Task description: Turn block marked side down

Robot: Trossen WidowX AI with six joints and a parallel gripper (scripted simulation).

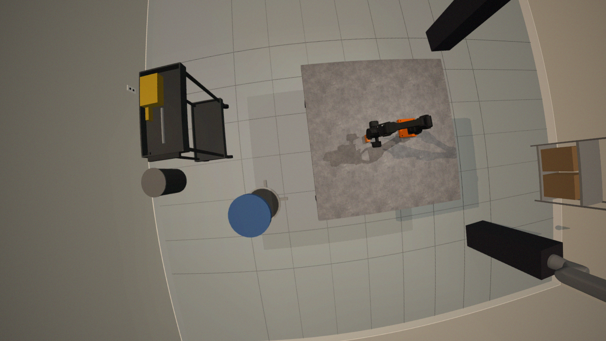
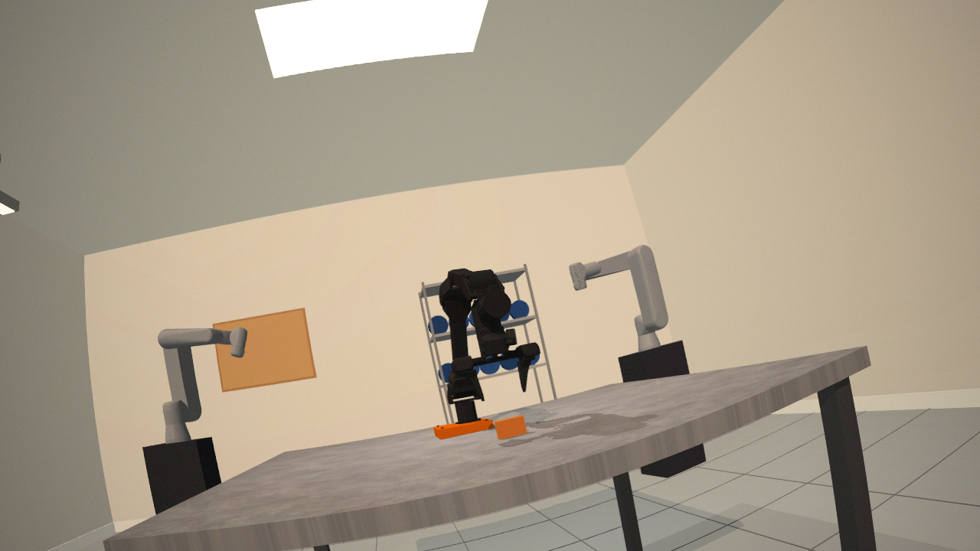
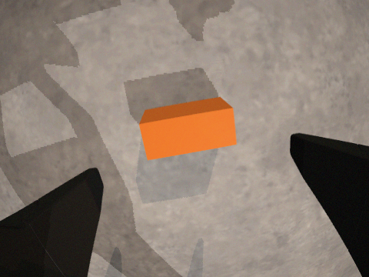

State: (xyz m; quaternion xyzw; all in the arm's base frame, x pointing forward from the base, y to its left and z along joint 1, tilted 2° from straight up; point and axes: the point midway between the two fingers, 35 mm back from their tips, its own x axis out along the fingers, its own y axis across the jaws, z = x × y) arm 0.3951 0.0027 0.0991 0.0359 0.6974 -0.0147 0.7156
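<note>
The orange block is 1 cm behind my gripper tip and 7 cm below it.
</note>
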